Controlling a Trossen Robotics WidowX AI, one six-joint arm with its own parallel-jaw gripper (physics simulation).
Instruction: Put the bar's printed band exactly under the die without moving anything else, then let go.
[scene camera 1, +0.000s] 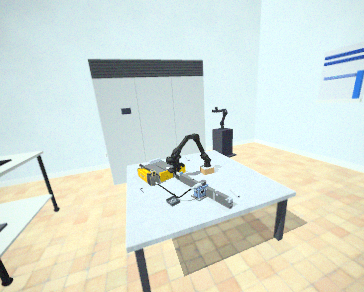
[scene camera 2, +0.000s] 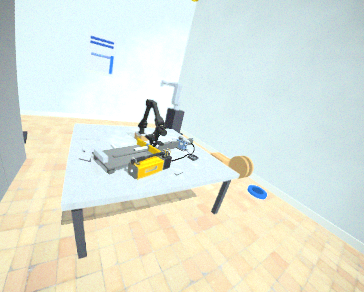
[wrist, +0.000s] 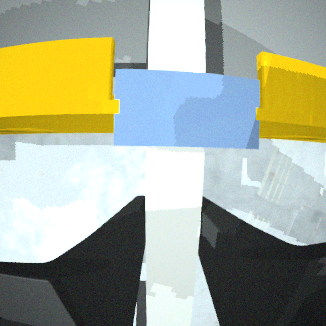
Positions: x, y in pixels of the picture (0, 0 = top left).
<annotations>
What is the gripper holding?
A pale bar.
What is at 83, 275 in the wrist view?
The gripper.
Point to a pale bar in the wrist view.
173, 174
</annotations>
